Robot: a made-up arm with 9 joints. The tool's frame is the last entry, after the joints. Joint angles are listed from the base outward. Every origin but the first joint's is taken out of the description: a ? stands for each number. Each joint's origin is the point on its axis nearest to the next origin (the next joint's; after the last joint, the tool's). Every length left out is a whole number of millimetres.
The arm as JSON. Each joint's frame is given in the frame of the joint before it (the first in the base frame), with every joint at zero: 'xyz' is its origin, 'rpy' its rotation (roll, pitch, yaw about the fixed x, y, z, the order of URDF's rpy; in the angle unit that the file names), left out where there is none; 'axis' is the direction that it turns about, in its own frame. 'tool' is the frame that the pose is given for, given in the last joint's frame.
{
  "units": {
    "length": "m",
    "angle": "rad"
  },
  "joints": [
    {
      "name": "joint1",
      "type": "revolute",
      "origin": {
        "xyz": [
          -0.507,
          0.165,
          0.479
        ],
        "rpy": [
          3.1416,
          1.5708,
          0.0
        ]
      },
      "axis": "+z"
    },
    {
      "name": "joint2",
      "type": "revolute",
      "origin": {
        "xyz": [
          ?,
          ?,
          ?
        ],
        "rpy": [
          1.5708,
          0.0,
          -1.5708
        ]
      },
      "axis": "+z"
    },
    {
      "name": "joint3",
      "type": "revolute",
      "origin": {
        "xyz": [
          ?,
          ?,
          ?
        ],
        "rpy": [
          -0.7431,
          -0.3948,
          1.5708
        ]
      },
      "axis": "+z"
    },
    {
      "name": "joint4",
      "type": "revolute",
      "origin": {
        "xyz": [
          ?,
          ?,
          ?
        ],
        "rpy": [
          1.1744,
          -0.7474,
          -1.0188
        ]
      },
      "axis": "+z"
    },
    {
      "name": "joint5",
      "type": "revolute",
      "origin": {
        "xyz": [
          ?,
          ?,
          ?
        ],
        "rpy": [
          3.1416,
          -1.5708,
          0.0
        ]
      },
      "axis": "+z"
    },
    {
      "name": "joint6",
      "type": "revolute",
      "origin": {
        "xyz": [
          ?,
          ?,
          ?
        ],
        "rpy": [
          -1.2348,
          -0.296,
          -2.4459
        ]
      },
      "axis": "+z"
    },
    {
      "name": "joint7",
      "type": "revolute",
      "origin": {
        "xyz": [
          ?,
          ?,
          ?
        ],
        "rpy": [
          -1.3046,
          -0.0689,
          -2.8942
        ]
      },
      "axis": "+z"
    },
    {
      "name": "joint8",
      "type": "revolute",
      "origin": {
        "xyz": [
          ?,
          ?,
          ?
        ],
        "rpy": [
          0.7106,
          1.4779,
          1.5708
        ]
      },
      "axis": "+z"
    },
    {
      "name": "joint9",
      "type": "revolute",
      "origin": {
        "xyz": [
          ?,
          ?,
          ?
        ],
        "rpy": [
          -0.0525,
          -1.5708,
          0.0
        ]
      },
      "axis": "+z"
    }
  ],
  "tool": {
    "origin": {
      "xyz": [
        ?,
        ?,
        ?
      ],
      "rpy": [
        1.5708,
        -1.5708,
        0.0
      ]
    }
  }
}
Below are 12 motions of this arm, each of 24 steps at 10 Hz.
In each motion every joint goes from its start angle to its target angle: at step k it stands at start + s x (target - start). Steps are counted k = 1, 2, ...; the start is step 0. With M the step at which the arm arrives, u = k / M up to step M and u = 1 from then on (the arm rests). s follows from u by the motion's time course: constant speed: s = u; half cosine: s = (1 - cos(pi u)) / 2; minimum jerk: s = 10 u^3 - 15 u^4 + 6 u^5.
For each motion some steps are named. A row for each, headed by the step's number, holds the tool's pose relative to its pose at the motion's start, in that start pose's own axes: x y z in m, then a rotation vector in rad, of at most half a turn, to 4 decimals.
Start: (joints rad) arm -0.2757 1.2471 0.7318 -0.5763 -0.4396 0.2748 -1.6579 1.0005 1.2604
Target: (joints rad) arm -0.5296 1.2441 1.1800 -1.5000 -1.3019 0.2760 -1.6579 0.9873 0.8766
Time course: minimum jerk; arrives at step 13
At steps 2, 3, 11, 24:
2: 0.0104 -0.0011 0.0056 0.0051 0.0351 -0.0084
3: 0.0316 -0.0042 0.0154 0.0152 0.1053 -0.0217
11: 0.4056 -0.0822 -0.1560 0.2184 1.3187 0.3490
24: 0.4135 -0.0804 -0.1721 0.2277 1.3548 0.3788

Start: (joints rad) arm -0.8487 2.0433 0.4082 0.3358 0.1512 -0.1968 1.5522 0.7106 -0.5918
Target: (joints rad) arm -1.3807 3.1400 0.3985 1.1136 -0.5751 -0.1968 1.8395 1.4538 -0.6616
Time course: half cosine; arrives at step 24
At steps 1, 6, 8, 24:
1: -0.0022 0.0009 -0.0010 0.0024 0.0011 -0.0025
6: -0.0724 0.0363 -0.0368 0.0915 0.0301 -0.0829
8: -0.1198 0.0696 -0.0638 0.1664 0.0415 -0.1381
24: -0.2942 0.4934 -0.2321 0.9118 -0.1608 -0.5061

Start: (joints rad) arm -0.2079 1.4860 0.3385 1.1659 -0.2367 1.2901 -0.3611 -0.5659 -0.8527
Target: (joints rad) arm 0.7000 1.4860 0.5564 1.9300 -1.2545 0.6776 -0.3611 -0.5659 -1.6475
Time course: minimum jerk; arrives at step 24
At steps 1, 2, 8, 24:
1: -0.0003 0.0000 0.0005 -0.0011 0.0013 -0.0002
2: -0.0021 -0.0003 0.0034 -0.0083 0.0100 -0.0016
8: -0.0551 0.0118 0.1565 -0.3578 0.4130 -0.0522
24: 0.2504 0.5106 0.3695 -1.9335 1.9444 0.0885

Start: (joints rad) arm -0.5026 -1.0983 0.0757 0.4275 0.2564 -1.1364 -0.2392 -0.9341 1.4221
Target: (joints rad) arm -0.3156 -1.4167 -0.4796 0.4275 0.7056 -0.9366 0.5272 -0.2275 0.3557
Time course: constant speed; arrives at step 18
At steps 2, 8, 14, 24:
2: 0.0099 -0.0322 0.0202 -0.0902 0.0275 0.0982
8: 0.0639 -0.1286 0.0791 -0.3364 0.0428 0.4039
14: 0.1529 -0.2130 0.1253 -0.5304 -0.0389 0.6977
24: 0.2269 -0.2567 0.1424 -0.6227 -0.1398 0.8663

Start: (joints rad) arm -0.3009 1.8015 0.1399 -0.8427 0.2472 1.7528 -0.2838 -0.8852 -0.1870
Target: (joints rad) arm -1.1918 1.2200 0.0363 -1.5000 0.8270 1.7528 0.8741 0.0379 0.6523
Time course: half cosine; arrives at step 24
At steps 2, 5, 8, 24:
2: -0.0035 -0.0007 -0.0232 0.0424 -0.0268 0.0038
5: -0.0183 0.0077 -0.1395 0.2532 -0.1625 0.0189
8: -0.0334 0.0638 -0.3236 0.5925 -0.3954 0.0330
24: 0.0225 0.6719 -0.7155 1.7450 -1.6321 0.1408

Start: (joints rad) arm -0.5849 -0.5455 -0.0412 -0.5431 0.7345 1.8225 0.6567 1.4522 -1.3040
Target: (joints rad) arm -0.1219 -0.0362 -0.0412 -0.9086 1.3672 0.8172 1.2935 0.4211 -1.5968
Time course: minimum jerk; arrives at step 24
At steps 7, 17, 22, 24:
7: -0.0251 0.0512 -0.0391 0.1247 0.0138 -0.0949
17: 0.0640 0.4225 -0.1757 0.8649 -0.2744 -0.4411
22: 0.1464 0.5001 -0.1720 1.0099 -0.4414 -0.5119
24: 0.1496 0.5025 -0.1716 1.0146 -0.4479 -0.5145

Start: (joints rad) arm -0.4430 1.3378 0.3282 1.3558 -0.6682 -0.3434 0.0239 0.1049 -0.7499
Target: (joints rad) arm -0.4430 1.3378 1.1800 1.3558 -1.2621 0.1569 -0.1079 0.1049 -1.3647
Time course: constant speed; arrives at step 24
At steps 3, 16, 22, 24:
3: 0.0111 -0.0042 -0.0039 -0.0509 -0.0223 0.0031
16: 0.0511 -0.0335 -0.0079 -0.2988 -0.0959 -0.0171
22: 0.0638 -0.0538 -0.0058 -0.4221 -0.1111 -0.0360
24: 0.0671 -0.0615 -0.0050 -0.4636 -0.1133 -0.0424

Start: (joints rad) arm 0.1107 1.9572 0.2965 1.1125 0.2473 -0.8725 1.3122 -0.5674 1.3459
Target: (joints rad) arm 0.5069 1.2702 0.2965 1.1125 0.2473 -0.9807 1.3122 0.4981 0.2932
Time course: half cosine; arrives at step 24
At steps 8, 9, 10, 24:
8: -0.0412 0.0269 -0.0168 -0.4351 -0.0996 0.1556
9: -0.0478 0.0323 -0.0191 -0.5396 -0.1223 0.1930
10: -0.0534 0.0377 -0.0206 -0.6504 -0.1460 0.2333
24: -0.0394 0.1066 0.0229 -1.7315 -0.4041 0.7555

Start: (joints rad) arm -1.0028 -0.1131 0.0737 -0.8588 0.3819 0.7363 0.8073 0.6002 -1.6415
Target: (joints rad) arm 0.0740 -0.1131 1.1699 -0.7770 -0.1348 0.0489 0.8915 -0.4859 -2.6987
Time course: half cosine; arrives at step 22
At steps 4, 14, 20, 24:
4: -0.0331 -0.0042 0.0242 -0.1287 0.0937 0.0055
14: -0.1091 0.0488 0.2611 -0.7067 0.7024 0.5083
20: -0.0460 0.0777 0.3057 -0.7142 0.7079 0.8622
24: -0.0401 0.0798 0.3066 -0.7106 0.6991 0.8871

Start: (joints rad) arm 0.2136 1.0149 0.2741 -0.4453 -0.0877 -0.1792 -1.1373 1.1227 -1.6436
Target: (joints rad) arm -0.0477 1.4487 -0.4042 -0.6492 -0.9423 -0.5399 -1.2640 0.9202 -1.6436
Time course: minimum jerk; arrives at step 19
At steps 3, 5, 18, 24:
3: 0.0073 -0.0144 0.0003 -0.0325 -0.0181 0.0109
5: 0.0285 -0.0548 0.0047 -0.1250 -0.0689 0.0438
18: 0.2417 -0.2820 0.2610 -1.0338 -0.5887 0.4507
24: 0.2419 -0.2820 0.2616 -1.0351 -0.5896 0.4513

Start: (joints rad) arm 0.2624 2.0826 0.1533 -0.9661 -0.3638 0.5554 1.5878 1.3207 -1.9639
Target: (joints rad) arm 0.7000 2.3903 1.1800 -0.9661 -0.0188 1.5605 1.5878 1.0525 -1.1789
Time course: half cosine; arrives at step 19
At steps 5, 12, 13, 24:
5: -0.0019 -0.1079 0.0271 -0.0605 0.0776 0.3458
12: 0.2233 -0.2519 0.2158 -0.4038 0.5994 1.3292
13: 0.2598 -0.2354 0.2440 -0.4825 0.6967 1.4220
24: 0.3477 -0.1383 0.3213 -0.7947 1.0230 1.6098

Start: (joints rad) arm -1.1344 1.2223 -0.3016 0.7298 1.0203 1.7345 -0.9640 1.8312 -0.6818
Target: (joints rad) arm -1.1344 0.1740 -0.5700 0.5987 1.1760 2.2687 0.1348 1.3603 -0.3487
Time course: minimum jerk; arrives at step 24
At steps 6, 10, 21, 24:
6: -0.0255 0.0135 0.0811 -0.0099 0.2035 -0.0737
10: -0.0220 0.0699 0.2776 -0.0381 0.6668 -0.2889
21: 0.3369 0.2996 0.5693 -0.2191 1.6577 -1.1983
24: 0.3494 0.3050 0.5696 -0.2273 1.6754 -1.2285

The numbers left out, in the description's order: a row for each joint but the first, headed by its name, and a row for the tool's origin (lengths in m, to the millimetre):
joint2: 0.126 0.239 0.0
joint3: 0.027 0.043 0.0
joint4: 0.127 -0.016 0.0
joint5: 0.111 0.045 0.0
joint6: 0.015 -0.012 0.0
joint7: -0.033 -0.007 0.0
joint8: 0.209 0.186 0.0
joint9: 0.247 -0.188 0.0
tool: -0.004 0.033 0.0

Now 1 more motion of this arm.
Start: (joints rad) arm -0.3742 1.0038 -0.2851 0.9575 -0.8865 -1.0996 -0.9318 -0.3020 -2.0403
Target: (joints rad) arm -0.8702 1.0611 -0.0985 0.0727 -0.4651 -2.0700 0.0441 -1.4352 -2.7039
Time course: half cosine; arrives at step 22
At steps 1, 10, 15, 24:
1: 0.0021 -0.0010 -0.0020 0.0011 -0.0045 0.0098
10: 0.1940 -0.0003 -0.1343 0.0453 -0.4591 0.6963
15: 0.3116 0.0810 -0.1776 0.0502 -0.8693 1.0321
24: 0.3587 0.1465 -0.1855 0.0395 -1.1356 1.1348

